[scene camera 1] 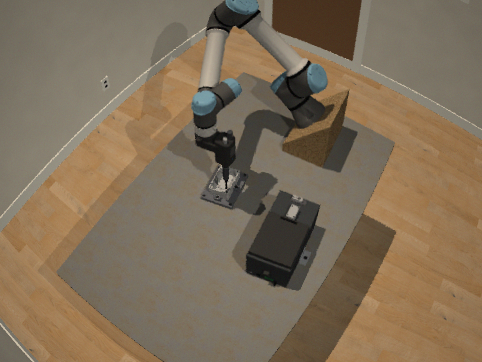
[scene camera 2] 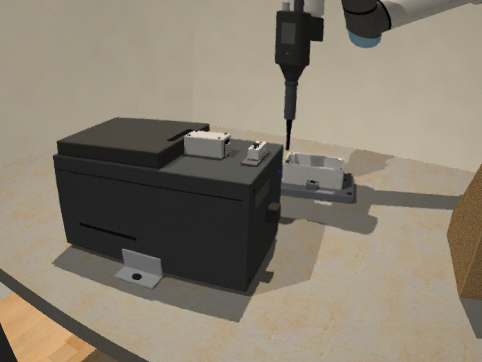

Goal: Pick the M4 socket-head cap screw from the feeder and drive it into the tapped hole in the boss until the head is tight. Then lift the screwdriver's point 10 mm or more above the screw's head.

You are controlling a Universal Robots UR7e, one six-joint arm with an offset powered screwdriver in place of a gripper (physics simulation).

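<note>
The screwdriver [scene camera 1: 226,188] [scene camera 2: 288,149] is upright, its thin black bit pointing down. In scene camera 2 its point stands a little above the near left corner of the white open-topped housing [scene camera 2: 315,176], with a small gap. The housing sits on a dark grey base plate [scene camera 1: 209,197] [scene camera 2: 330,195]. A small dark spot [scene camera 2: 288,161] shows at that corner under the point; it is too small to tell whether it is a screw head or the hole in the boss. No screw can be made out on the bit. The black feeder [scene camera 1: 280,239] [scene camera 2: 160,205] has a small white outlet block [scene camera 1: 298,199] [scene camera 2: 257,151] on top.
A larger white block [scene camera 1: 293,211] [scene camera 2: 206,145] is on the feeder's top. A metal bracket [scene camera 1: 305,257] [scene camera 2: 142,267] stands at the feeder's side. A brown speckled wedge [scene camera 1: 330,131] [scene camera 2: 470,240] stands beside the arm's base.
</note>
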